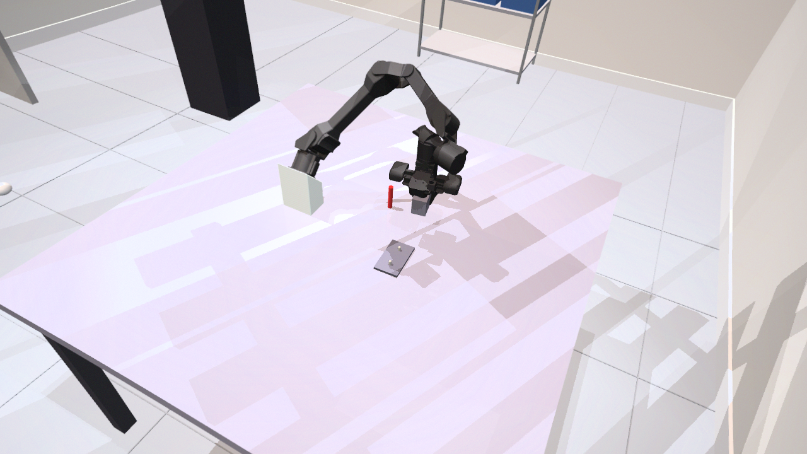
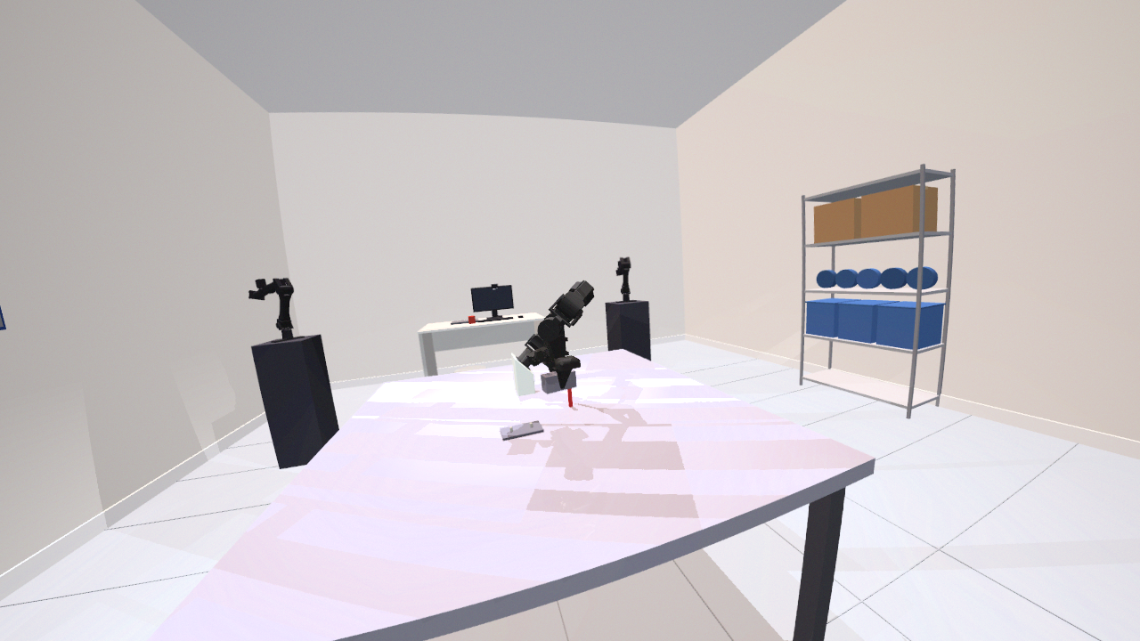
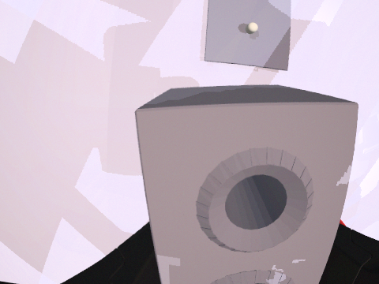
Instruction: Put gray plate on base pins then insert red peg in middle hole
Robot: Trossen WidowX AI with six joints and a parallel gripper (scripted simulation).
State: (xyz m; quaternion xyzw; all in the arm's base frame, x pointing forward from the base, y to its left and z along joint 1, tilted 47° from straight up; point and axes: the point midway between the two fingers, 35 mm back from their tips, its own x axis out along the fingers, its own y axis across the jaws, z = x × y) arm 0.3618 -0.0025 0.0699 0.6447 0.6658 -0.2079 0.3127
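My gripper tip is 120 mm to the left of the gray base, 120 mm above it and 20 mm past it. Round my gripper tip: gray plate (30 mm above); red peg (130 mm behind, 80 mm below, 70 mm to the left).
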